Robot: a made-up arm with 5 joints.
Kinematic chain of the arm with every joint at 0, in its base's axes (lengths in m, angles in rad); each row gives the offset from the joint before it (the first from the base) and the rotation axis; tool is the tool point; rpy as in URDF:
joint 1: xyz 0.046 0 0.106 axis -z
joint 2: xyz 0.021 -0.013 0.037 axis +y
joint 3: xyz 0.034 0 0.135 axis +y
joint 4: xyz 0.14 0 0.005 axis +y
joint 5: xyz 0.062 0.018 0 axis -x
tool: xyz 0 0 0 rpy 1.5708 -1.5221 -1.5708
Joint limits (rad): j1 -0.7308..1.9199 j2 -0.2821..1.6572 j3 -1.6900..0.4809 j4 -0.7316..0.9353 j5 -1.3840..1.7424
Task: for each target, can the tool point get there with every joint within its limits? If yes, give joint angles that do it. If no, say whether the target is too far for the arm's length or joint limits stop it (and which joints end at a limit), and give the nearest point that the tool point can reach.
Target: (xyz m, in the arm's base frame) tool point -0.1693 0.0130 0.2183
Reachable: no: joint limits stop it (at a limit: joint 1, joint 2, joint 3, joint 4) | nearest point -0.0111 -0.1713 0.2032 | short by 0.243 m
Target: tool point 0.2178 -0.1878 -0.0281
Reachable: yes | joints 0.8496 1.3226 -0.0515 -0.5899 -0.9724
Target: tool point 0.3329 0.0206 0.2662
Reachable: yes | joints -0.0543 0.2905 -0.4431 0.5265 1.0085
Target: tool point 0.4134 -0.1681 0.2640
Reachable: no: too far | nearest point 0.3611 -0.1442 0.2458 | short by 0.060 m
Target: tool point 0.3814 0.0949 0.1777
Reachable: yes | joints -0.2615 1.0305 -1.1484 0.5688 0.6407
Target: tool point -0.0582 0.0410 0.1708
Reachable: no: joint limits stop it (at a limit: joint 1, joint 2, joint 3, joint 4) | nearest point -0.0111 -0.1713 0.2032 | short by 0.220 m
